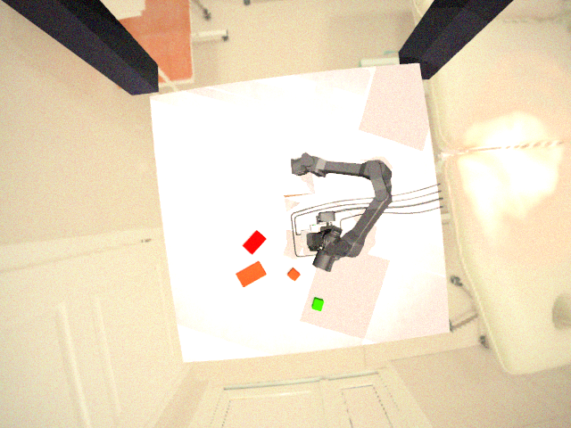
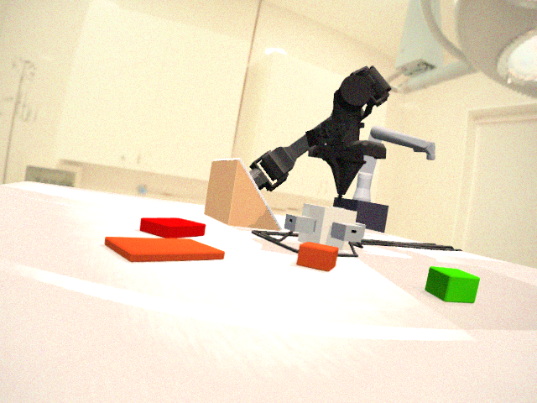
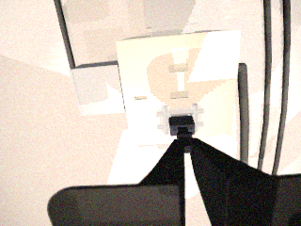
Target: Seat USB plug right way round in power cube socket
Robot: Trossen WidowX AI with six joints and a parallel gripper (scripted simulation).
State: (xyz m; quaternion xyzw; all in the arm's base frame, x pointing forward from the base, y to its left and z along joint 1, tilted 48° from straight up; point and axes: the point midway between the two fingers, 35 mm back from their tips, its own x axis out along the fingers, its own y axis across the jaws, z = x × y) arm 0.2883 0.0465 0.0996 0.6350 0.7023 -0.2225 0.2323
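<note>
Right now my gripper tip is 1 cm above the dark USB plug. Also, from my gripper tip: red block 3 cm ahead, 31 cm to the right, 9 cm below; small orange block 18 cm ahead, 15 cm to the right, 9 cm below; USB socket 3 cm below.
</note>
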